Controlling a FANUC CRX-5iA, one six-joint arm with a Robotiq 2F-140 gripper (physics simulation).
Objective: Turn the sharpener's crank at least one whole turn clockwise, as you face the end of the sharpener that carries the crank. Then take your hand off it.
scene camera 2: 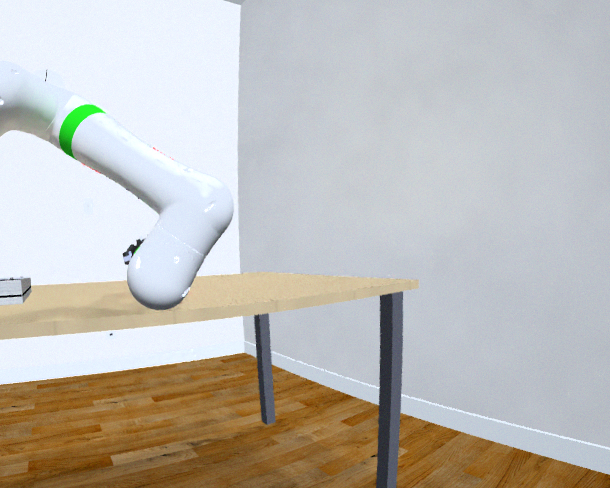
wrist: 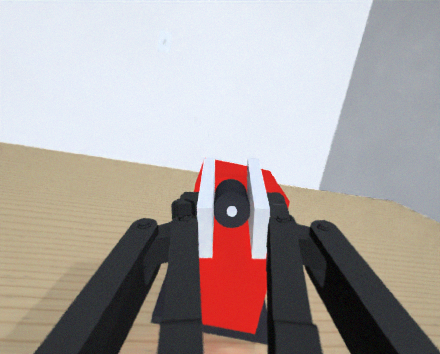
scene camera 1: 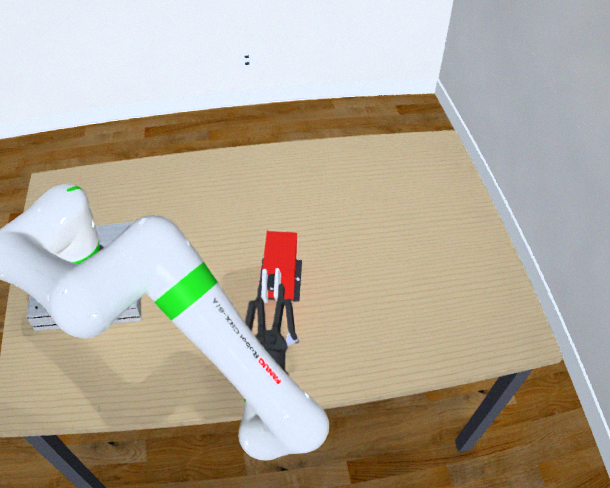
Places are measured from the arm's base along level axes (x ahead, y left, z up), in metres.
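Pixels of known places: gripper, fingertip midpoint: [wrist: 230, 177] [scene camera 1: 272, 271].
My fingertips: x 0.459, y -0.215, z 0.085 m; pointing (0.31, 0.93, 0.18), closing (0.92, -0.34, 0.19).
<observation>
Behind a point stands the place of what it marks.
The sharpener is a red block [scene camera 1: 282, 249] {x 0.503, y -0.149, z 0.072 m} [wrist: 232, 295] {x 0.487, y -0.206, z -0.016 m} on a black base [scene camera 1: 298, 279] {x 0.542, y -0.162, z -0.047 m}. It stands near the middle of the table in scene camera 1. The crank's black round knob [scene camera 1: 271, 281] {x 0.450, y -0.242, z 0.086 m} [wrist: 231, 192] {x 0.445, y -0.252, z 0.086 m}, with a white dot on its end, sticks out of the crank end towards the wrist camera. My gripper [scene camera 1: 270, 285] [wrist: 230, 177] {x 0.459, y -0.215, z 0.085 m} is shut on this knob, one pale pad on each side, in front of the red end face. The crank's arm cannot be made out behind the knob and fingers. The sharpener does not show in scene camera 2.
The wooden table [scene camera 1: 396, 228] {x 0.858, y -0.065, z -0.056 m} [scene camera 2: 264, 290] {x 0.732, y -0.353, z -0.056 m} [wrist: 60, 210] {x 0.335, y 0.052, z -0.056 m} carries the grey mounting box [scene camera 1: 127, 314] {x 0.099, y -0.168, z -0.021 m} [scene camera 2: 15, 290] {x 0.113, y -0.170, z -0.023 m} under the arm at the left. The white arm [scene camera 1: 223, 325] {x 0.306, y -0.459, z 0.297 m} [scene camera 2: 132, 162] {x 0.306, y -0.536, z 0.208 m} reaches over the table's front edge. A white wall and a grey wall stand beyond.
</observation>
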